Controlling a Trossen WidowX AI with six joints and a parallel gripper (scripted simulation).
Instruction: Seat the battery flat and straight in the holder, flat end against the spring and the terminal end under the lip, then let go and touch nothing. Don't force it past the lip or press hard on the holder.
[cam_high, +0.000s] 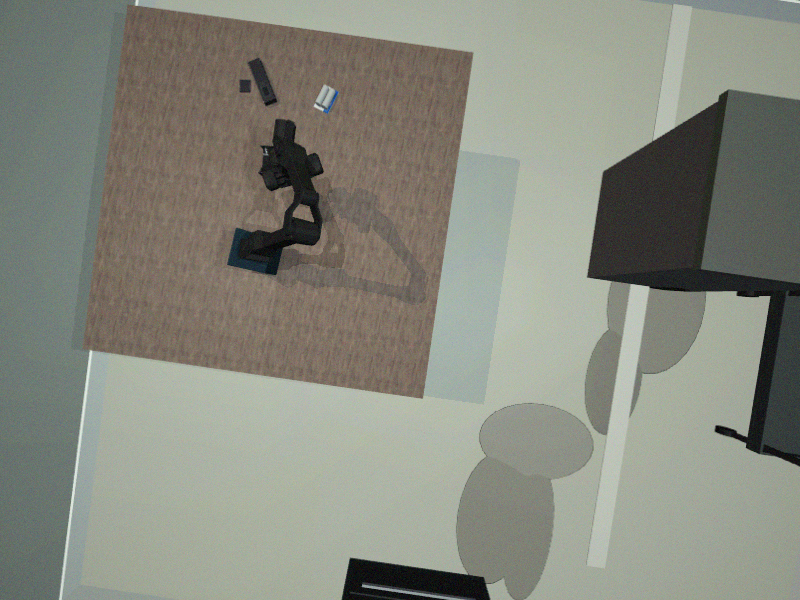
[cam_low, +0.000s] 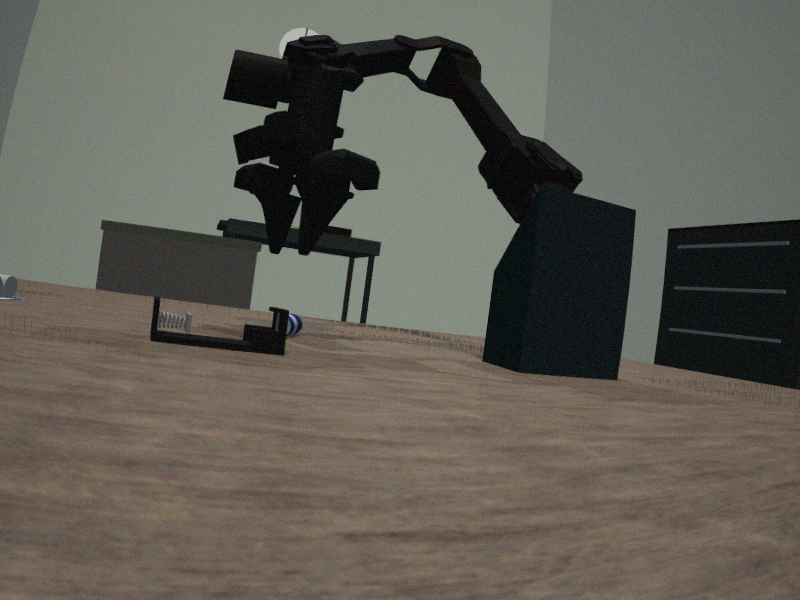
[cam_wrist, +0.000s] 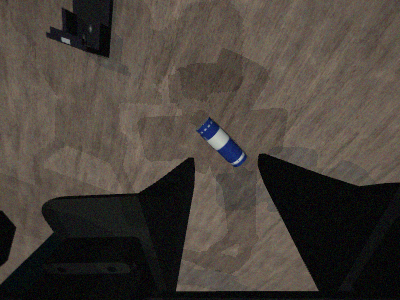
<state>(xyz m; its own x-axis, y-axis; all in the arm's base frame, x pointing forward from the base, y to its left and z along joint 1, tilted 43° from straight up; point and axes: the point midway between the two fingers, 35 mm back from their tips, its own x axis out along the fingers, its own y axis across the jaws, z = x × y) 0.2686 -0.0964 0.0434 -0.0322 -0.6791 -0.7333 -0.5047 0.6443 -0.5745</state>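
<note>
Right now my gripper tip is 1 cm past the battery, 1 cm to the left of it and 7 cm above it. Also, from my gripper tip: dark square (33 cm ahead, 30 cm to the left, 8 cm below).
</note>
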